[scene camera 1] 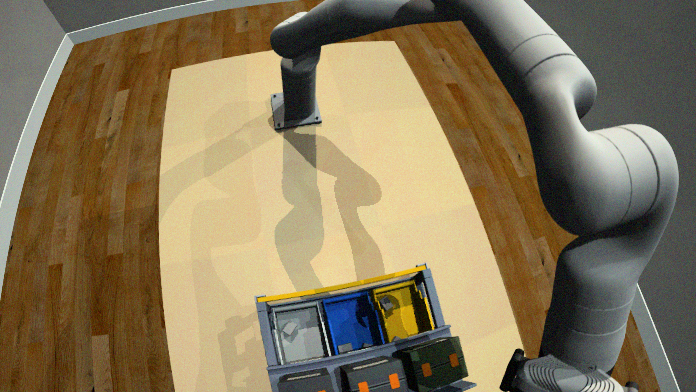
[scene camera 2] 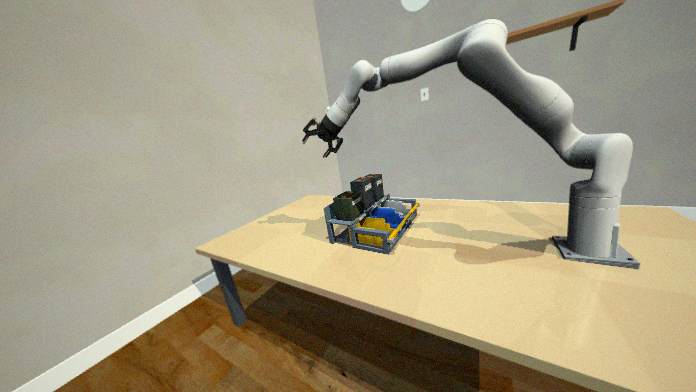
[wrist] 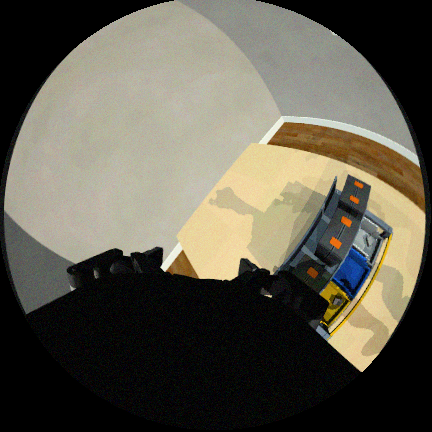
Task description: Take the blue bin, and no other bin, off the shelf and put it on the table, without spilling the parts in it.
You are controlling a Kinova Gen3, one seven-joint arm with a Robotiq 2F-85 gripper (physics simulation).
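Places are measured from the arm's base along level axes (x ahead, y up, z right), in centimetres.
Pixels of known places: gripper, fingertip midpoint: (scene camera 2: 313, 150) (wrist: 200, 262); arm's base, link origin: (scene camera 1: 299, 107) (scene camera 2: 589, 249).
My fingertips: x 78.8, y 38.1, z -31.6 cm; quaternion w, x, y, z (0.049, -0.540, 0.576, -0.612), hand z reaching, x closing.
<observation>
Ahead of a thing's pixels: the offset from my fingertips to its top centre. Level surfaces: height alone.
The blue bin {dx -15.8, dy -31.3, dz +19.6 cm} (scene camera 1: 350, 322) (scene camera 2: 386, 217) (wrist: 351, 272) sits in the lower tier of the shelf (scene camera 1: 263, 332) (scene camera 2: 330, 227) (wrist: 327, 199), between a grey bin and a yellow bin. Small grey parts lie in it at its end towards the dark cases, seen in scene camera 1. My gripper (scene camera 2: 315, 150) (wrist: 200, 262) is open and empty. It hangs high above the table {dy -39.4 cm} (scene camera 2: 280, 250) (scene camera 1: 225, 165) (wrist: 225, 235), above and beyond the shelf's dark-case side, well apart from the blue bin. In scene camera 1 its fingers are cut off at the bottom right.
The grey bin {dx -13.8, dy -31.3, dz +30.7 cm} (scene camera 1: 300, 337) (scene camera 2: 396, 206) (wrist: 366, 239) and yellow bin {dx -17.6, dy -31.3, dz +8.6 cm} (scene camera 1: 402, 317) (scene camera 2: 372, 232) (wrist: 334, 295) flank the blue one. Several dark cases {dx -6.4, dy -16.1, dz +18.6 cm} (scene camera 1: 372, 375) (scene camera 2: 362, 191) (wrist: 341, 232) with orange latches stand on the upper tier. A yellow bar {dx -25.9, dy -32.9, dz +21.4 cm} (scene camera 1: 340, 284) (scene camera 2: 404, 221) runs along the shelf's side facing the robot base.
</observation>
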